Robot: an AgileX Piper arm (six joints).
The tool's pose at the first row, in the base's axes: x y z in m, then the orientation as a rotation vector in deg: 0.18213 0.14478 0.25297 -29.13 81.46 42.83
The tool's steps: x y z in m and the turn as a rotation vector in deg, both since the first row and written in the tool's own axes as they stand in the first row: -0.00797 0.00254 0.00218 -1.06 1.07 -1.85; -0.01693 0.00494 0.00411 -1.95 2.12 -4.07; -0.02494 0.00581 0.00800 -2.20 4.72 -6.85; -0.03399 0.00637 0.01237 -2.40 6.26 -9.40; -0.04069 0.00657 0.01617 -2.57 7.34 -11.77; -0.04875 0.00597 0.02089 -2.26 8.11 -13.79; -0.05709 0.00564 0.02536 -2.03 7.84 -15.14; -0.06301 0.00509 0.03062 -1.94 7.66 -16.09; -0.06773 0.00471 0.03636 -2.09 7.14 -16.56; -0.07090 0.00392 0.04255 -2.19 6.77 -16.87
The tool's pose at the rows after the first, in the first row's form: 0.18189 0.14682 0.26137 -31.67 81.47 41.96; 0.18159 0.14842 0.27070 -34.31 81.35 40.65; 0.18374 0.15054 0.27912 -37.51 82.62 38.12; 0.18646 0.15263 0.28859 -40.03 82.96 35.89; 0.18902 0.15444 0.29563 -42.19 82.94 33.86; 0.19281 0.15615 0.30401 -43.60 82.91 31.82; 0.19623 0.15782 0.31268 -44.15 82.18 30.60; 0.20033 0.16028 0.31902 -44.60 81.65 29.79; 0.20462 0.16340 0.32424 -44.78 80.94 29.62; 0.20949 0.16680 0.32793 -44.88 80.44 29.51
